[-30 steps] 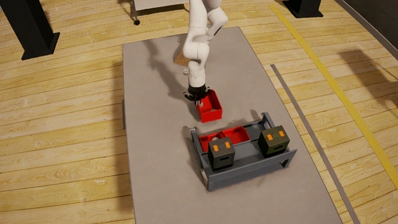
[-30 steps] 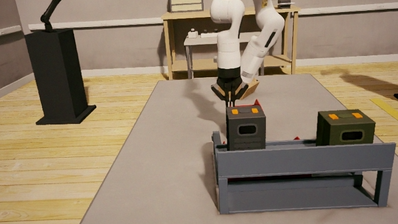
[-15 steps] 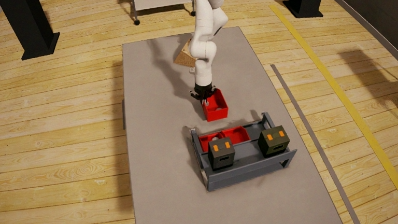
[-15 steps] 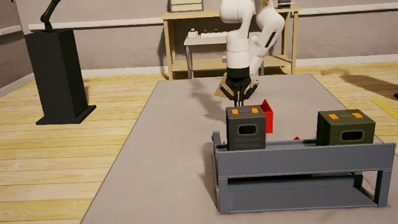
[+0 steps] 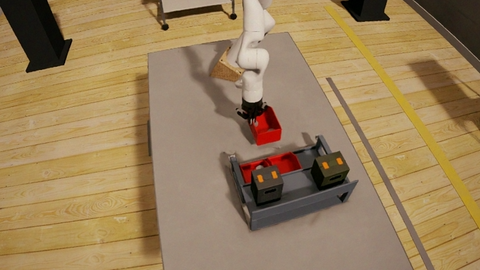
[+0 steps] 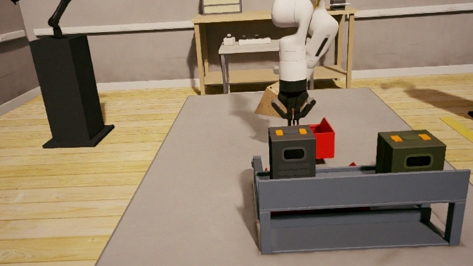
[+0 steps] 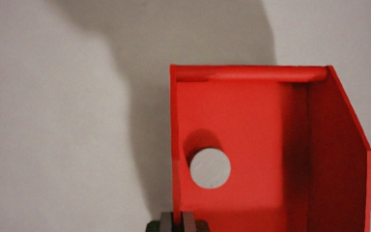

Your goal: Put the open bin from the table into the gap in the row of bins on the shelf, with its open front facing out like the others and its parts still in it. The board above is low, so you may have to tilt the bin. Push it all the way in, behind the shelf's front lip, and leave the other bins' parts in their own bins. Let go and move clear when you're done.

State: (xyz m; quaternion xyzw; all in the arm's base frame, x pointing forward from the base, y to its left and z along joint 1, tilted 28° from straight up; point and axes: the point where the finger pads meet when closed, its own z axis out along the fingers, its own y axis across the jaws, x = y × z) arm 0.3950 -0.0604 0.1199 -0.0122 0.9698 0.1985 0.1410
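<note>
The grey round part lies 3 cm behind my hand, 2 cm to the left of it and 6 cm below it. The rest, counted from my hand: dark grey box: 33 cm ahead, 3 cm to the right, 6 cm above; then green box: 32 cm ahead, 21 cm to the left, 4 cm above; then grey shelf: 26 cm ahead, 9 cm to the left, 4 cm below.
</note>
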